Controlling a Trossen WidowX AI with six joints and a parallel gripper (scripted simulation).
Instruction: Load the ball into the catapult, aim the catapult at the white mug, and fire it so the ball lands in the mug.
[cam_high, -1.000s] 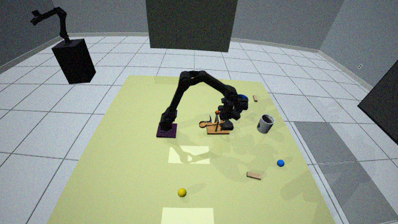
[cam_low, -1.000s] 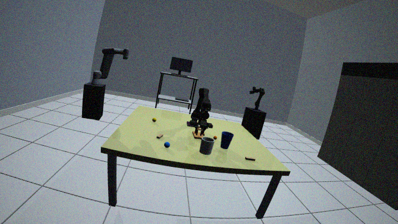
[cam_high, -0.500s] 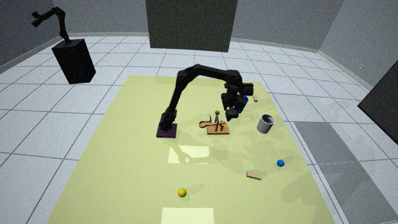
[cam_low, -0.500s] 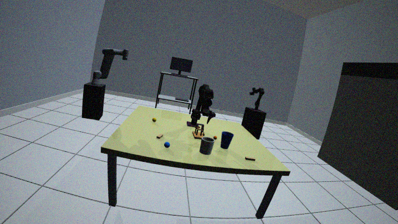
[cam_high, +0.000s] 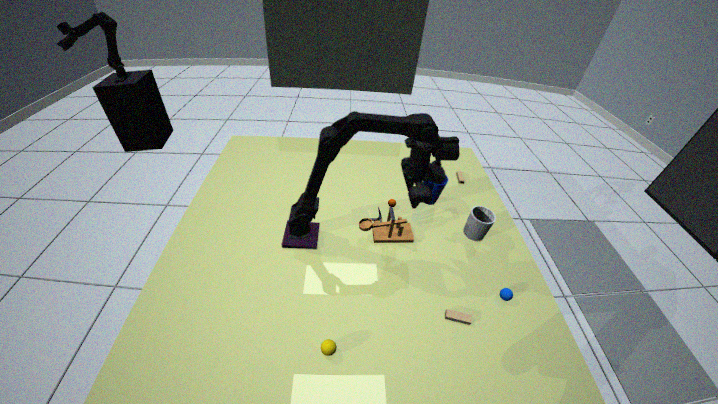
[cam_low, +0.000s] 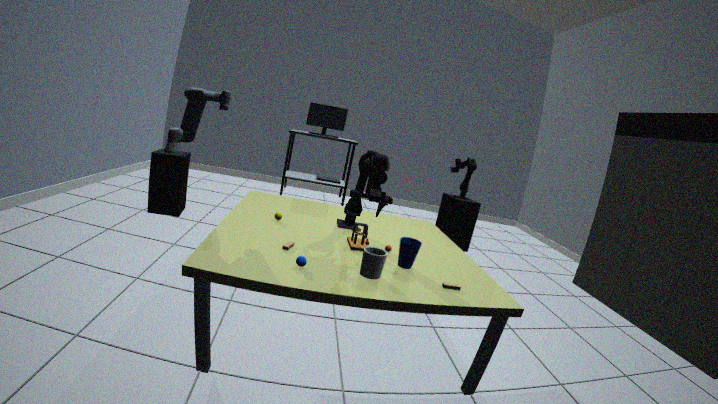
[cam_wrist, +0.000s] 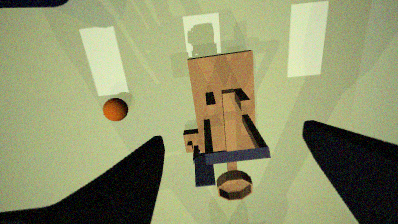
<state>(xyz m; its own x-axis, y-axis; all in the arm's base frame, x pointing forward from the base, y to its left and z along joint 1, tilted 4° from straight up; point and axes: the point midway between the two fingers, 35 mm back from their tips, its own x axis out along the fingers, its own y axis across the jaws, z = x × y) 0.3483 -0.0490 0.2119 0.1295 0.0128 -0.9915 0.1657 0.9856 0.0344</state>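
The orange ball lies 140 mm to the left of my gripper tip and 150 mm below it. The rest, counted from my gripper tip: wooden catapult: 70 mm behind, 20 mm to the left, 110 mm below; white mug: 280 mm ahead, 40 mm to the right, 130 mm below; blue cup: 170 mm ahead, 150 mm to the left, 130 mm below.
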